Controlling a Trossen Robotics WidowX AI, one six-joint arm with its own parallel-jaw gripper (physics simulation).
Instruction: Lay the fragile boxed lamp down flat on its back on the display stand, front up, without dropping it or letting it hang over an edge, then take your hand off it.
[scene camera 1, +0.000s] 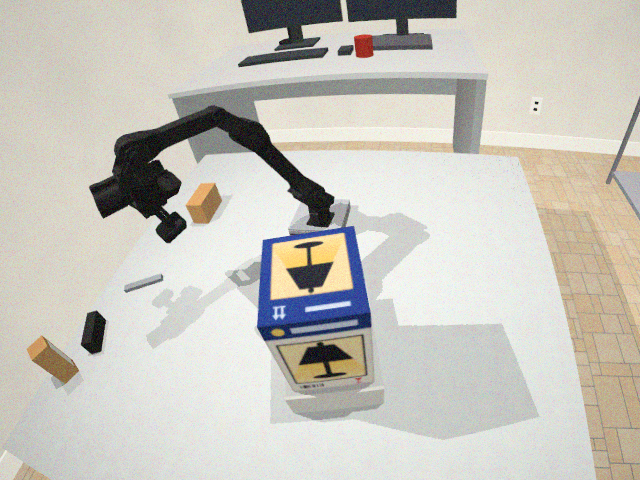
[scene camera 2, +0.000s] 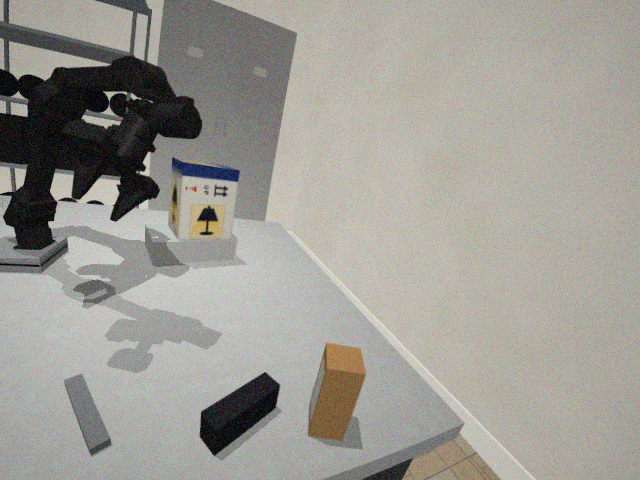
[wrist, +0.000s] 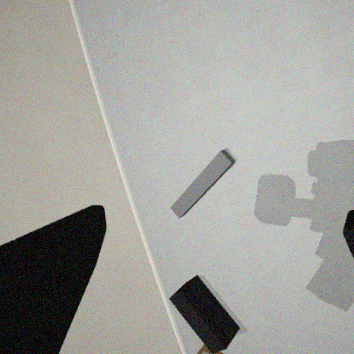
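Pixels of known places: gripper, between the fingertips: (scene camera 1: 155, 222) (scene camera 2: 95, 211) (wrist: 226, 219); arm's base, origin of its link: (scene camera 1: 320, 219) (scene camera 2: 35, 244).
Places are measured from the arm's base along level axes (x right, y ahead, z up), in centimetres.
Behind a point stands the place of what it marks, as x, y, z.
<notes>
The boxed lamp (scene camera 1: 313, 286) @[-18.3, 41.8, 26.7] (scene camera 2: 204, 205) @[-9.3, 41.1, 14.5] is a tall white box with a blue top face and lamp pictures. It stands upright on the low grey display stand (scene camera 1: 337, 402) @[-21.3, 48.9, 0.0] (scene camera 2: 199, 249) @[-7.7, 40.9, 0.4] near the table's front. My gripper (scene camera 1: 166, 221) @[29.4, 28.7, 19.7] (scene camera 2: 130, 195) (wrist: 226, 219) @[29.4, 28.7, 19.7] is open and empty. It hangs in the air over the table's left edge, far to the left of the box and not touching it. The wrist view shows neither the box nor the stand.
An orange box (scene camera 1: 204, 202) (scene camera 2: 336, 397), a grey bar (scene camera 1: 143, 282) @[45.4, 33.4, -2.7] (wrist: 204, 182) @[44.8, 32.7, -2.7] and a black block (scene camera 1: 93, 331) @[46.0, 54.4, 0.8] (scene camera 2: 239, 411) @[50.7, 53.3, 1.1] (wrist: 205, 312) @[47.4, 52.7, -0.4] lie on the left side of the table. The arm's base plate (scene camera 1: 339, 210) @[-4.0, -5.0, -0.3] sits behind the box. A desk (scene camera 1: 366, 71) with monitors stands beyond the table.
</notes>
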